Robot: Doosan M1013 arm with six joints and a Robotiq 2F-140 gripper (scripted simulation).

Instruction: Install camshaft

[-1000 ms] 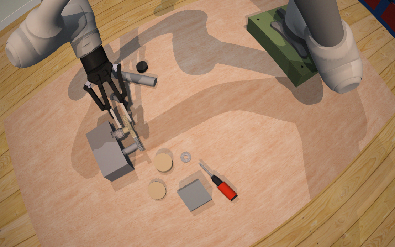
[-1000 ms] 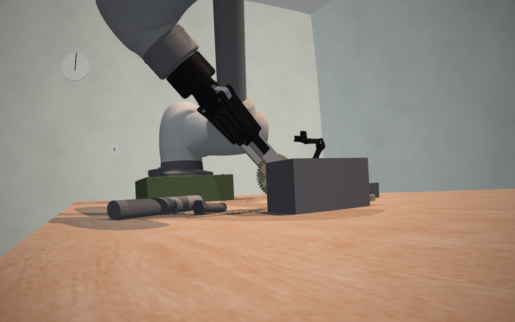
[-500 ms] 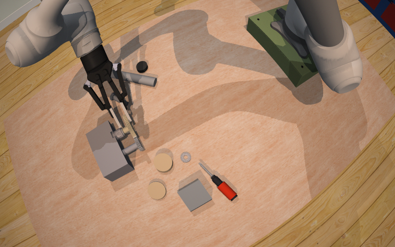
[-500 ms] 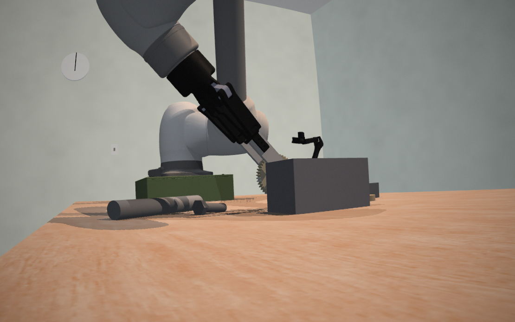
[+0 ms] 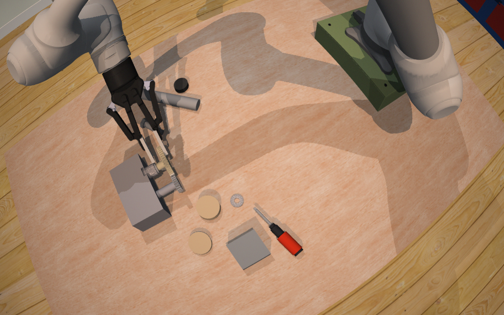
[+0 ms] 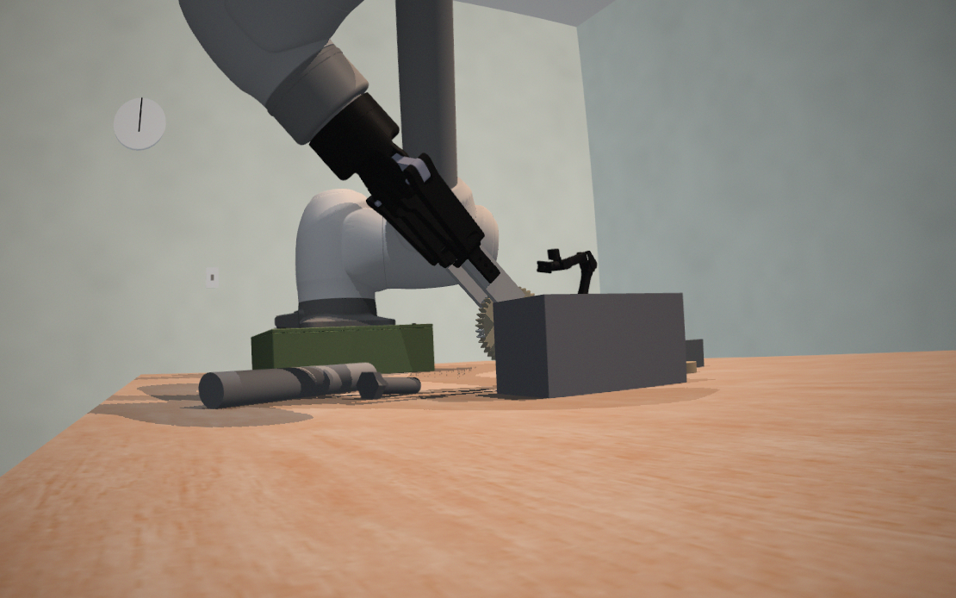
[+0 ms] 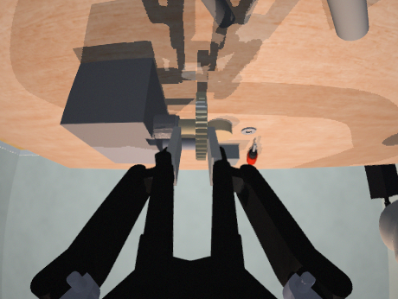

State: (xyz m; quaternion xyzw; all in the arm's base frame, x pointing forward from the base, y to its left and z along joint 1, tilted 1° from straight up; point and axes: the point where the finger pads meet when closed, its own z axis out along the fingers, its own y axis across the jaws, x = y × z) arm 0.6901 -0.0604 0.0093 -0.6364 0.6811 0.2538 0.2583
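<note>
Now: the small crank gear 9 cm to the left of my hand and 4 cm below it. Also, from my hand: grey block: 5 cm behind, 30 cm to the left, 9 cm below; then grey rod: 7 cm behind, 17 cm to the right, 9 cm below; then bolt: 1 cm behind, 11 cm to the right, 9 cm below.
</note>
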